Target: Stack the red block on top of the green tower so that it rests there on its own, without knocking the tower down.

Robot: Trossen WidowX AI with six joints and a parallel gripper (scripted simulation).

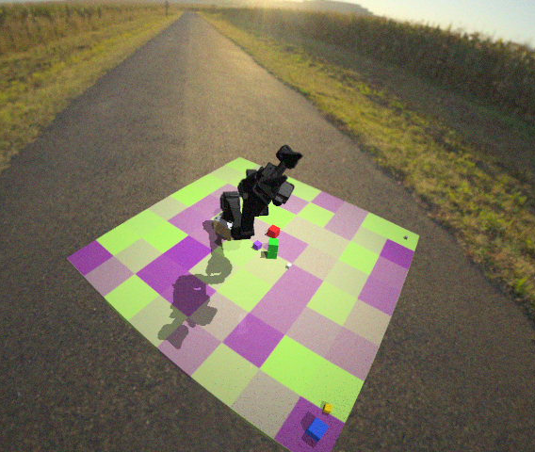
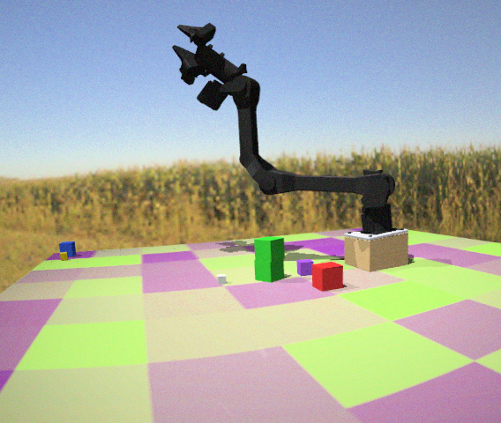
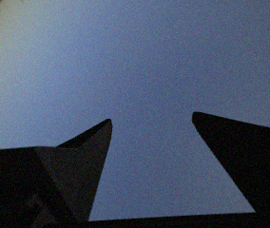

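My gripper tip is now 590 mm above the red block, 380 mm to the right of it and 200 mm past it. Round my gripper tip: purple cube (600 mm below, 260 mm to the left, 220 mm behind); then white cube (610 mm below, 230 mm to the left, 40 mm behind); then yellow cube (600 mm below, 360 mm ahead, 240 mm to the right).
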